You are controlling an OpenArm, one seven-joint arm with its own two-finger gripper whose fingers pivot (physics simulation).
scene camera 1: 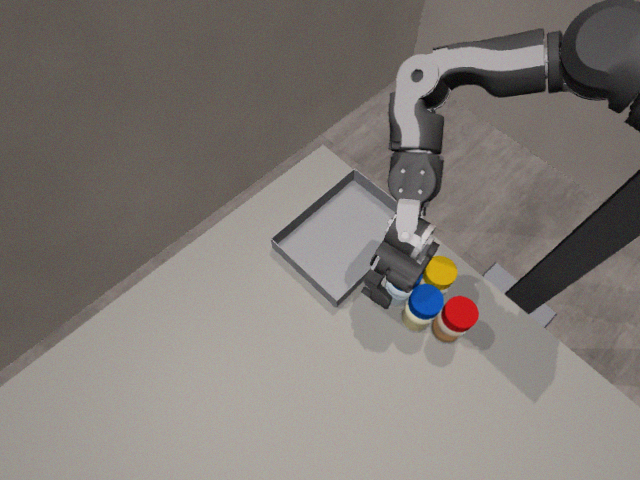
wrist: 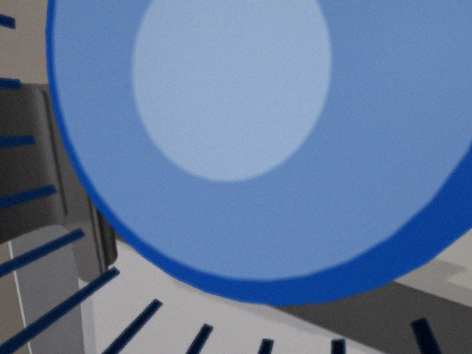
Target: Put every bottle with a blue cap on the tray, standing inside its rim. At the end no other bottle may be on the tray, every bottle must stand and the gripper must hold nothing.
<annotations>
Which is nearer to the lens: the red-capped bottle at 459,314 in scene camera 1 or the grey tray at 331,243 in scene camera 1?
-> The red-capped bottle.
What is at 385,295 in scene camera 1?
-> The gripper.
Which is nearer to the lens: the blue-capped bottle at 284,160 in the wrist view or the grey tray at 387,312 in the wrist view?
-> The blue-capped bottle.
</annotations>
